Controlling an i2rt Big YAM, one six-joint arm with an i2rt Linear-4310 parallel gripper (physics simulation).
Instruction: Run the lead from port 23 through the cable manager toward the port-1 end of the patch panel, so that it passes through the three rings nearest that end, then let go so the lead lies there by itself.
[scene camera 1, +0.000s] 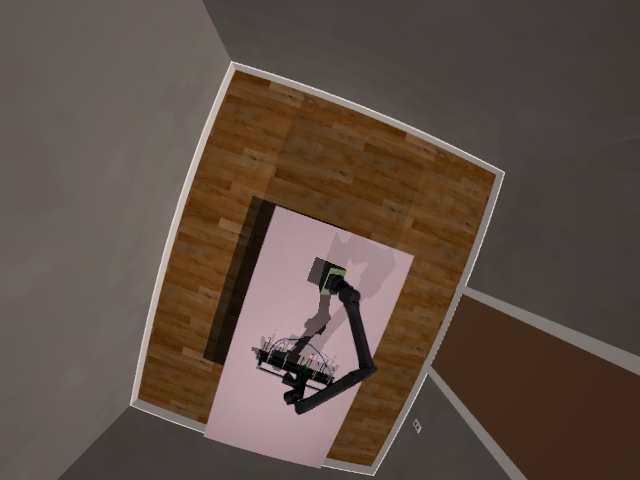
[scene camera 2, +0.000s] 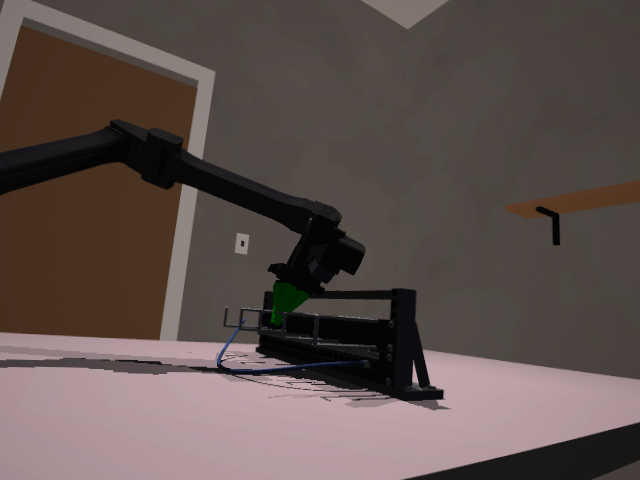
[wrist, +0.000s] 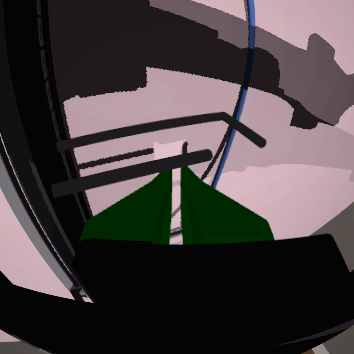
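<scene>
The blue lead (scene camera 1: 297, 339) (scene camera 2: 284, 369) (wrist: 252, 30) arcs out in front of the patch panel. In scene camera 2 its near end is plugged in low at the panel's near end; its other end rises toward the farther rings. In the wrist view it runs past the outer tip of a dark ring bar (wrist: 145, 132). The black cable manager (scene camera 2: 356, 328) carries thin rings above the port row. My gripper (scene camera 1: 305, 369) (scene camera 2: 276, 323) (wrist: 175, 173) is shut and empty, its green fingertips pointing down among the rings, apart from the lead. Port numbers are unreadable.
A black frame with an upright end bracket (scene camera 2: 405, 335) and a top rail (scene camera 2: 356, 295) holds the panel on the pink table (scene camera 1: 258, 413) (scene camera 2: 155, 423). The arm reaches over from its green-edged base (scene camera 1: 337, 270). A wall shelf (scene camera 2: 584, 198) is at the right.
</scene>
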